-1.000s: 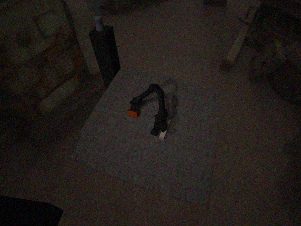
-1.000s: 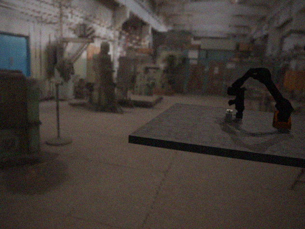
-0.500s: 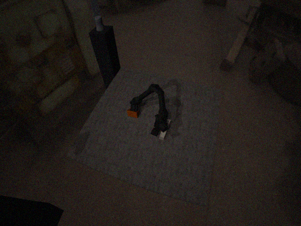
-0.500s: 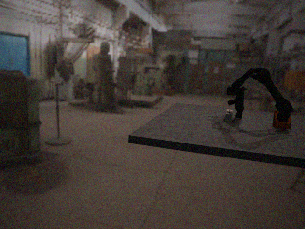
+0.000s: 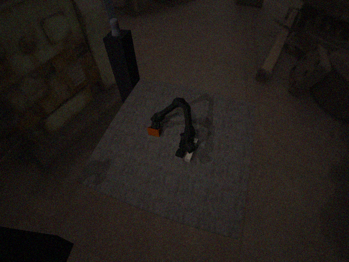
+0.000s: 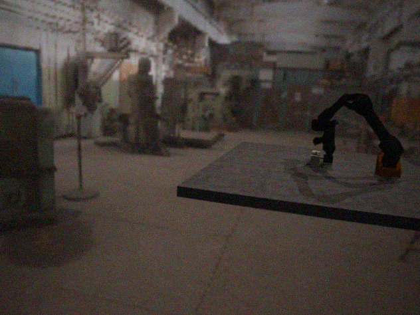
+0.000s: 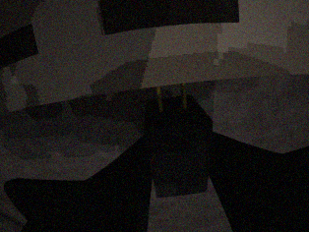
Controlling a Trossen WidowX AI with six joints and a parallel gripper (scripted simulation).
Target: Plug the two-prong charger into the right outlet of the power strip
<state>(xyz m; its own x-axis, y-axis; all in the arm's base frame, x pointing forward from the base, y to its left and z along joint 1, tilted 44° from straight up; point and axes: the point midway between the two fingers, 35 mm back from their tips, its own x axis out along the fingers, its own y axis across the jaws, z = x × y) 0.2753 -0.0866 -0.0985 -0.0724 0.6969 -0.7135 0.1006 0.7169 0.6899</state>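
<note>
Right now the two-prong charger is 2 cm ahead of my gripper tip and 1 cm above it.
</note>
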